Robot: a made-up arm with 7 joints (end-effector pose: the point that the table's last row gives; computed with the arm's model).
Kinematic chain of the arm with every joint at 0, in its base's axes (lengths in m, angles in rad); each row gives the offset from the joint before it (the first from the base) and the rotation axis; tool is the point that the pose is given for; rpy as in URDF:
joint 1: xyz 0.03 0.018 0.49 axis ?
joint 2: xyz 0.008 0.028 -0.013 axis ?
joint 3: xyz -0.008 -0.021 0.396 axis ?
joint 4: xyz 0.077 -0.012 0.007 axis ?
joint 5: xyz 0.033 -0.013 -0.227 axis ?
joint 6: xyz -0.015 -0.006 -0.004 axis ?
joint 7: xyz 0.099 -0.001 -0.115 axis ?
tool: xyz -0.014 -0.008 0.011 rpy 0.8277 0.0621 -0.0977
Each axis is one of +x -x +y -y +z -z.
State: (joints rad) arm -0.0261 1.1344 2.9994 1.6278 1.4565 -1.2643 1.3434
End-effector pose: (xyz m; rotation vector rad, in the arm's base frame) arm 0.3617 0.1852 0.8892 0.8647 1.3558 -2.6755
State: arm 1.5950 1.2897 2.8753 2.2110 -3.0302 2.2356 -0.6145
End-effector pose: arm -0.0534 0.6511 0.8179 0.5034 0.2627 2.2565
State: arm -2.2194 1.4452 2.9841 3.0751 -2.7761 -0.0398 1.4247
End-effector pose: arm -0.3767 -0.5706 0.7142 0.7108 2.7126 0.6371
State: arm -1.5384 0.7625 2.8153 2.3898 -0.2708 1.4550 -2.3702
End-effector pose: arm 0.2216 -0.1682 1.1571 -0.9206 -0.8746 2.5088
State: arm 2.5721 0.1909 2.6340 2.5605 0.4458 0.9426 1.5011
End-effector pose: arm 0.0441 -0.1616 1.2174 -1.5143 2.6099 0.7789
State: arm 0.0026 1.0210 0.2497 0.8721 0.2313 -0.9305 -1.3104
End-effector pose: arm 0.5435 0.0353 0.3905 0.3622 -0.2210 1.1642
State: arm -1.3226 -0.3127 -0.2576 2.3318 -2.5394 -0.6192 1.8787
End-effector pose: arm 0.0277 -0.1245 1.0751 -1.0089 -1.0370 0.1286
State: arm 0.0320 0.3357 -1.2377 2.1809 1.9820 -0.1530 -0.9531
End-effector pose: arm 0.2433 -0.3370 1.0063 0.0044 -2.4577 -0.2192
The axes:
joint 1: +z
joint 2: +y
joint 3: +z
joint 4: -y
joint 5: -z
joint 6: +y
joint 7: -z

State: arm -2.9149 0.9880 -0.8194 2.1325 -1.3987 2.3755 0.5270
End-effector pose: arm -0.4942 0.1970 0.7367 0.0649 -1.5742 1.3381
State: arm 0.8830 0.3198 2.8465 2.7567 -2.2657 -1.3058 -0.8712
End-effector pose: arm 0.0499 0.0132 1.0548 -0.4796 2.2639 0.4263
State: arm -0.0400 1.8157 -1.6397 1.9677 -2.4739 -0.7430 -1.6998
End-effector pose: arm 0.4384 -0.3124 0.3278 -0.5364 -1.5560 -1.2184
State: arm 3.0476 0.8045 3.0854 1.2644 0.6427 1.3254 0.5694
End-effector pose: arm 0.1092 0.0094 0.9376 1.6708 -0.7483 -0.4311
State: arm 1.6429 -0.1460 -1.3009 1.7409 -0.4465 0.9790 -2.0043
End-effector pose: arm 0.4734 0.0469 0.9532 -0.5183 0.4562 1.9443
